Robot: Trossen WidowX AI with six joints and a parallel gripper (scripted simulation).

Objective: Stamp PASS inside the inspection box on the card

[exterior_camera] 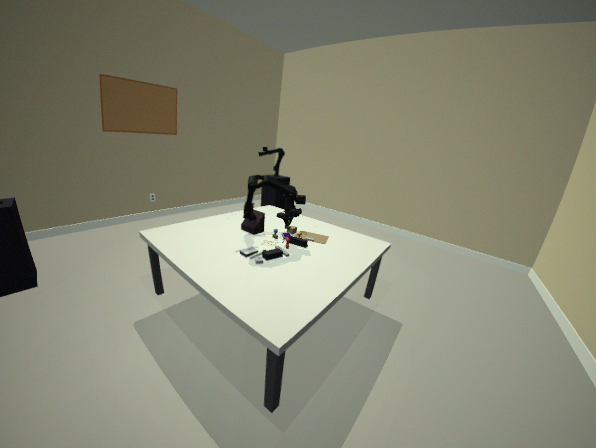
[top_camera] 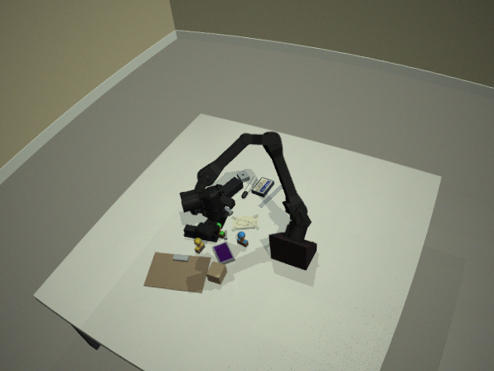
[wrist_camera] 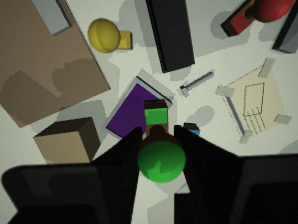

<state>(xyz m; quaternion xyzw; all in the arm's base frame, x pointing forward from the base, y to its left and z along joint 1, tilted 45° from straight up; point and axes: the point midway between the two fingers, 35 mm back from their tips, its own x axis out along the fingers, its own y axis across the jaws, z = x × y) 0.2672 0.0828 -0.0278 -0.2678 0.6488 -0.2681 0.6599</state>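
Now: the purple pad 90 mm below my gripper tip, 30 mm to the left of it and 20 mm behind it. The rest, counted from my gripper tip: blue-knobbed stamp (80 mm below, 60 mm behind, 50 mm to the right); then green-knobbed stamp (right at my gripper tip); then bolt (90 mm below, 50 mm to the right, 10 mm ahead).
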